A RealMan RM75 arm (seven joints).
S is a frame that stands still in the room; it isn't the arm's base.
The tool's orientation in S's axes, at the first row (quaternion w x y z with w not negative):
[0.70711 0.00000 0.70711 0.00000]
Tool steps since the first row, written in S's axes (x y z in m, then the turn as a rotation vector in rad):
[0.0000 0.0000 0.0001 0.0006 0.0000 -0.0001]
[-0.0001 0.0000 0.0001 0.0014 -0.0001 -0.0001]
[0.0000 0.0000 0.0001 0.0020 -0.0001 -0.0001]
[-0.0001 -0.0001 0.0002 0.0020 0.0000 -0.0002]
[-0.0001 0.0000 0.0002 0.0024 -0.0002 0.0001]
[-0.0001 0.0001 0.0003 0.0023 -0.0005 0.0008]
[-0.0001 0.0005 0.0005 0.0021 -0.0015 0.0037]
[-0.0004 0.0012 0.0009 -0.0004 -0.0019 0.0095]
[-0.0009 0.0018 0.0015 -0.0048 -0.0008 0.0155]
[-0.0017 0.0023 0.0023 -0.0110 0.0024 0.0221]
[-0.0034 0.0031 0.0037 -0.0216 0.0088 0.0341]
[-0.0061 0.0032 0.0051 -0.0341 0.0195 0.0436]
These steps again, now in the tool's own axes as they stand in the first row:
[-0.0001 0.0000 0.0000 0.0001 0.0000 0.0006]
[-0.0001 0.0000 -0.0001 0.0001 -0.0001 0.0014]
[-0.0001 0.0000 0.0000 0.0001 -0.0001 0.0020]
[-0.0002 -0.0001 -0.0001 0.0002 0.0000 0.0020]
[-0.0002 0.0000 -0.0001 -0.0001 -0.0002 0.0024]
[-0.0003 0.0001 -0.0001 -0.0008 -0.0005 0.0023]
[-0.0005 0.0005 -0.0001 -0.0037 -0.0015 0.0021]
[-0.0009 0.0012 -0.0004 -0.0095 -0.0019 -0.0004]
[-0.0015 0.0018 -0.0009 -0.0155 -0.0008 -0.0048]
[-0.0023 0.0023 -0.0017 -0.0221 0.0024 -0.0110]
[-0.0037 0.0031 -0.0034 -0.0341 0.0088 -0.0216]
[-0.0051 0.0032 -0.0061 -0.0436 0.0195 -0.0341]

